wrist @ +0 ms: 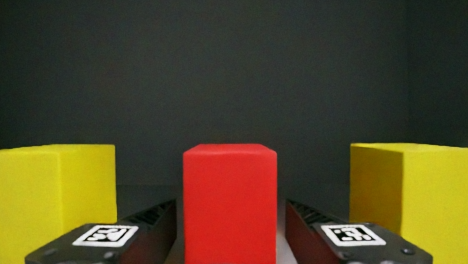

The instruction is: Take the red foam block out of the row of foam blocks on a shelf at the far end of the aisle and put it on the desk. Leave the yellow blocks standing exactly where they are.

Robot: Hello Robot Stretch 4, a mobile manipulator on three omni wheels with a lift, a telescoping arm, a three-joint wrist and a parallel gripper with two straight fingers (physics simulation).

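Places are measured from the robot's base along level axes (x ahead, y left, z up), in centimetres.
Where they show: gripper, fingertip midpoint: (231,218).
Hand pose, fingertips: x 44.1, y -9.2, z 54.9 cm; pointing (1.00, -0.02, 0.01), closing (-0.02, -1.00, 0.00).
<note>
After its pixels a point has its place.
The red foam block (230,200) @[x 39.9, y -9.1, z 57.2 cm] stands upright in the middle of the wrist view, its lower end cut off by the frame edge. My gripper (231,218) @[x 44.1, y -9.2, z 54.9 cm] is open, one finger on each side of the red block, with a narrow gap showing between each finger and the block. A yellow block (30,195) @[x 40.1, y 0.9, z 57.4 cm] stands at the left, and another yellow block (435,195) @[x 39.7, y -19.4, z 57.3 cm] stands at the right. Both yellow blocks are upright and lie outside the fingers, which hide part of their lower ends. Whether a finger touches a yellow block I cannot tell.
A dark back wall (230,70) @[x 73.3, y -9.4, z 70.9 cm] rises behind the blocks. A side wall (440,70) @[x 65.1, y -41.8, z 69.6 cm] of the shelf compartment shows at the right. The yellow blocks stand close outside both fingers. A strip of pale shelf surface shows beside the red block, low in the view.
</note>
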